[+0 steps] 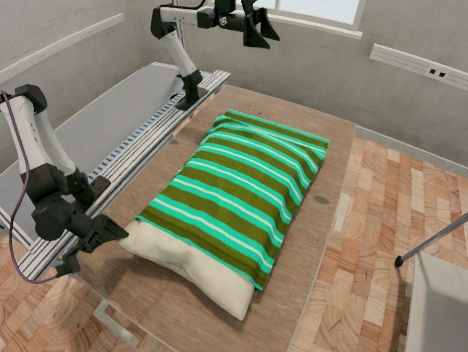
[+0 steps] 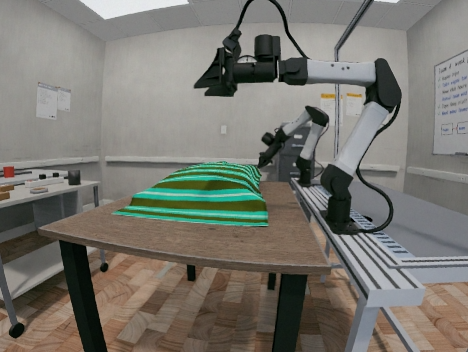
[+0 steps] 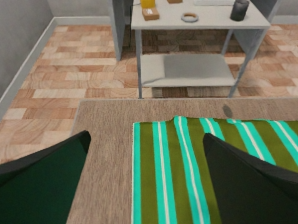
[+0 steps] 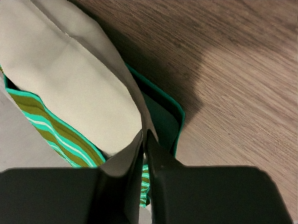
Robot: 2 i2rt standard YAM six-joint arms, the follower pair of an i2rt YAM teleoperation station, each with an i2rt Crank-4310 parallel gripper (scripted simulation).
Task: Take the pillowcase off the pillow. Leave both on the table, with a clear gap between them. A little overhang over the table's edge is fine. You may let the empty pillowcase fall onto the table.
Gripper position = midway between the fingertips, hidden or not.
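My left gripper: (image 2: 199, 90), (image 1: 275, 43), (image 3: 146, 134). My right gripper: (image 1: 128, 235). Striped pillowcase: (image 1: 233, 199), (image 2: 222, 193), (image 3: 169, 170). Cream pillow: (image 1: 232, 291), (image 4: 68, 61).
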